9 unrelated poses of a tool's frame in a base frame.
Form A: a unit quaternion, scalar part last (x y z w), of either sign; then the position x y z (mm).
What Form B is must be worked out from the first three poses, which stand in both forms.
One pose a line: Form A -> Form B
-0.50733, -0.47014, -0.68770, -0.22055, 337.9, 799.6, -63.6 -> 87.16, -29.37, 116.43, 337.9, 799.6, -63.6
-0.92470, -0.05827, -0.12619, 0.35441, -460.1, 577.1, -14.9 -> -138.21, -15.94, 1.09, -460.1, 577.1, -14.9
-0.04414, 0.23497, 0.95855, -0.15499, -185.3, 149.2, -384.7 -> 27.66, 0.68, -161.46, -185.3, 149.2, -384.7
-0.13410, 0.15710, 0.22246, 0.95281, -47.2, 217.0, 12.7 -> -11.47, 21.04, 24.15, -47.2, 217.0, 12.7
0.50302, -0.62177, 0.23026, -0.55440, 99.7, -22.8, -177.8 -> -108.31, 27.24, -82.19, 99.7, -22.8, -177.8
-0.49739, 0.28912, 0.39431, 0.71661, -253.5, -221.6, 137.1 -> -55.12, 53.77, 28.00, -253.5, -221.6, 137.1
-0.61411, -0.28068, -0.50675, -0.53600, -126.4, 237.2, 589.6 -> 84.66, -18.75, 69.68, -126.4, 237.2, 589.6
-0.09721, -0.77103, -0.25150, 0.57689, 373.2, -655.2, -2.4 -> 127.02, -69.80, -156.03, 373.2, -655.2, -2.4
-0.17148, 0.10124, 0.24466, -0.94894, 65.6, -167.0, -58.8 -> 22.16, -6.21, -30.13, 65.6, -167.0, -58.8
